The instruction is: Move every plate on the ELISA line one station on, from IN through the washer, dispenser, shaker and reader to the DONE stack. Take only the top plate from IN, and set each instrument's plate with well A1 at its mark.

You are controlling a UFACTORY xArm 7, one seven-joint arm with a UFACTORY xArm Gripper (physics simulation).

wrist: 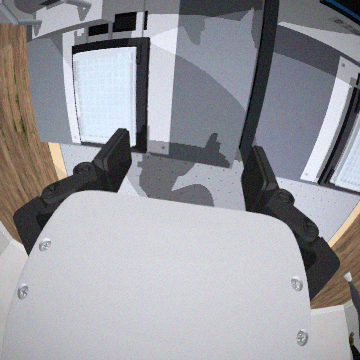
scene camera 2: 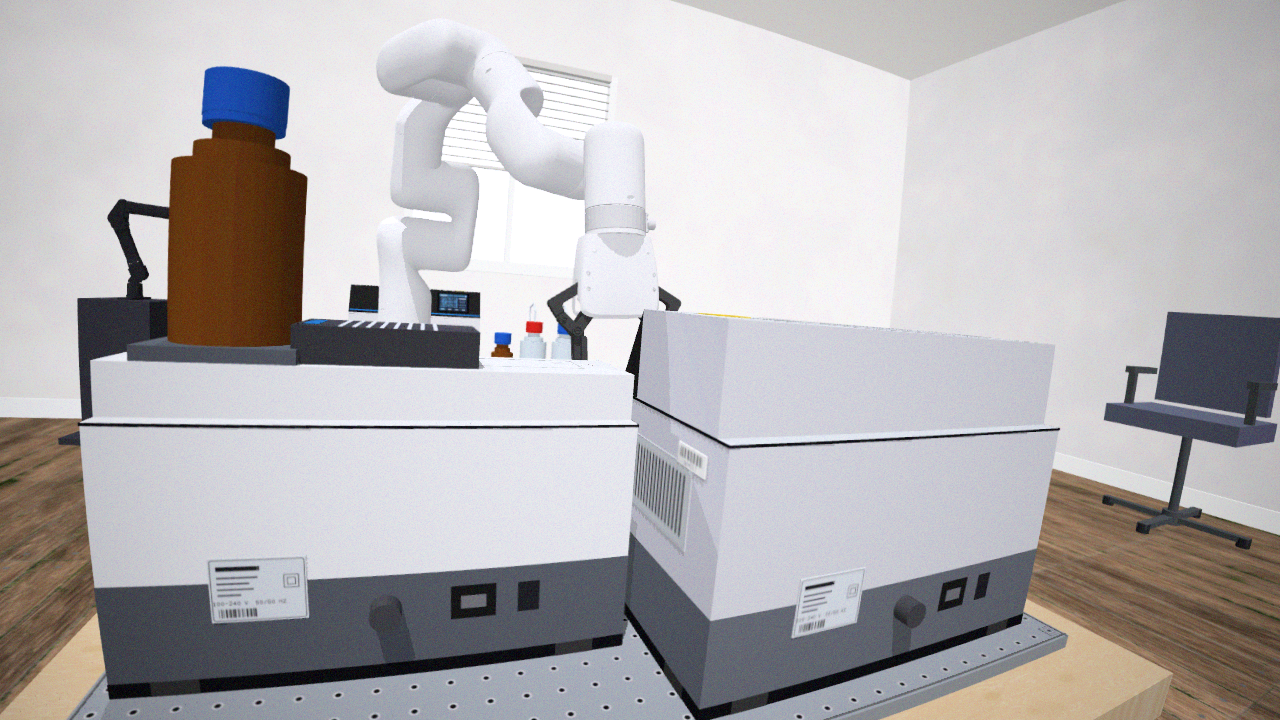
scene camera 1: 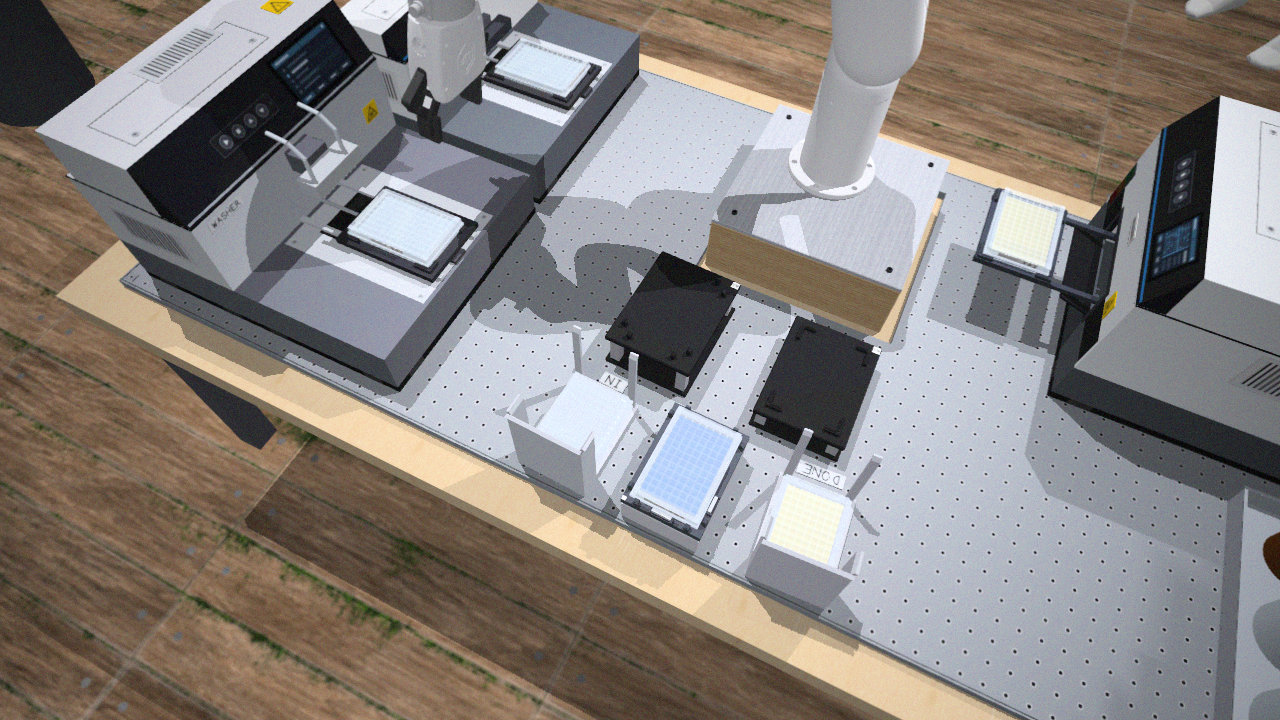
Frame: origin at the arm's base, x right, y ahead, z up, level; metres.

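Where they show: gripper, between the fingertips: [wrist: 187,152] [scene camera 1: 451,119]; arm's base, origin of its link: [scene camera 1: 830,168].
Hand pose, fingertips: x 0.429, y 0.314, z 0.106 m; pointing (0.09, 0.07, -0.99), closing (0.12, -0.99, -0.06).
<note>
Things, the pixels of their top centre, and the offset from my fingertips. "spot": a spot on its surface instead.
- dispenser, a spot on its surface: [scene camera 1: 572,120] spot: dx -0.048, dy -0.196, dz -0.116 m
- blue plate, centre of its top: [scene camera 1: 688,461] dx -0.489, dy +0.198, dz -0.124 m
- DONE holder, centre of its top: [scene camera 1: 829,487] dx -0.639, dy +0.167, dz -0.065 m
- brown bottle, a spot on its surface: [scene camera 2: 237,241] spot: dx +0.272, dy -0.317, dz +0.104 m
My gripper [scene camera 1: 450,107] [scene camera 2: 612,343] [wrist: 187,152] is open and empty, raised above the gap between washer [scene camera 1: 214,134] and dispenser [scene camera 1: 572,120]. A pale plate [scene camera 1: 407,225] [wrist: 106,97] sits in the washer's black carrier. Another pale plate [scene camera 1: 546,67] [wrist: 351,157] sits at the dispenser. A blue plate [scene camera 1: 687,465] sits on the low unit between the IN holder [scene camera 1: 547,456] and the DONE holder [scene camera 1: 796,573]. A yellow plate [scene camera 1: 1024,231] lies on the reader's extended carrier. A yellow plate [scene camera 1: 808,521] shows in DONE. IN shows a pale top surface. Well A1 marks are too small to read.
Two black nests [scene camera 1: 675,313] [scene camera 1: 819,380] stand between the holders and the arm's raised base [scene camera 1: 805,268]. Posts rise around IN and DONE. Thin tubes arch from the washer front. A brown bottle [scene camera 2: 237,241] stands on the left instrument in the second scene view.
</note>
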